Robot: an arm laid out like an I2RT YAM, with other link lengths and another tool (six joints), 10 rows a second.
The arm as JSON. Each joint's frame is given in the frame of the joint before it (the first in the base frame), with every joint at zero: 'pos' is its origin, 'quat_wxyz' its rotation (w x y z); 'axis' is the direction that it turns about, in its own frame. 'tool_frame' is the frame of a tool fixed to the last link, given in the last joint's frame.
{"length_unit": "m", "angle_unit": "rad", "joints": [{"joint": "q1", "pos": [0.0, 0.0, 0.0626], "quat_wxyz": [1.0, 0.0, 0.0, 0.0], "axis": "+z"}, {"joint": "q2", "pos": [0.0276, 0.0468, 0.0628], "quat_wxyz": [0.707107, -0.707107, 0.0, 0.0], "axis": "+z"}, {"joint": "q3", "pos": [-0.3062, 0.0, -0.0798], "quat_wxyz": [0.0, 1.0, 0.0, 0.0], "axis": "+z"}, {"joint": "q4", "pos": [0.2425, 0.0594, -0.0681], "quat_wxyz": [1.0, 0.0, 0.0, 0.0], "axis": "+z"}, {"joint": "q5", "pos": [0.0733, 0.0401, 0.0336], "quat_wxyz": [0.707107, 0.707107, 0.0, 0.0], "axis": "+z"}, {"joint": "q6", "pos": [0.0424, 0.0, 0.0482], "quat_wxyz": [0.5, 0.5, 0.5, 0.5], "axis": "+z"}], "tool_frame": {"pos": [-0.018, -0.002, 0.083], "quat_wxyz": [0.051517, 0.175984, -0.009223, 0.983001]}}
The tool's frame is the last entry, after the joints.
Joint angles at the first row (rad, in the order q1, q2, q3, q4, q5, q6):
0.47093, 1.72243, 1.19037, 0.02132, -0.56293, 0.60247
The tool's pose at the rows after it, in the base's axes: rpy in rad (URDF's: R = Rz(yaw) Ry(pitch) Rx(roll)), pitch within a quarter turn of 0, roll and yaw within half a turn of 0; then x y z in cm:
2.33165, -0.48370, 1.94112, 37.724, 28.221, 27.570
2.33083, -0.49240, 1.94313, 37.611, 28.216, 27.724
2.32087, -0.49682, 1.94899, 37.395, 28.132, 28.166
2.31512, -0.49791, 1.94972, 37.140, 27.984, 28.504
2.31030, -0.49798, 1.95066, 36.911, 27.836, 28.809
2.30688, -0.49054, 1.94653, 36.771, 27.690, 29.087
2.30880, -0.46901, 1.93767, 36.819, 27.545, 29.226
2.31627, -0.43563, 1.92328, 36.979, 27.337, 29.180
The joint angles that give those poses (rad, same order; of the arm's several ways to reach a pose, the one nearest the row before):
0.47094, 1.72070, 1.18769, 0.02405, -0.56639, 0.60447
0.47094, 1.71653, 1.18425, 0.02921, -0.57197, 0.61245
0.47093, 1.70454, 1.18116, 0.03113, -0.57467, 0.61553
0.47094, 1.69104, 1.17584, 0.02905, -0.57318, 0.61731
0.47054, 1.67887, 1.17197, 0.02509, -0.57218, 0.61751
0.47092, 1.66838, 1.17331, 0.01302, -0.56318, 0.61280
0.47093, 1.66447, 1.18627, -0.01699, -0.54616, 0.59513
0.47017, 1.66460, 1.20462, -0.05935, -0.52135, 0.56805

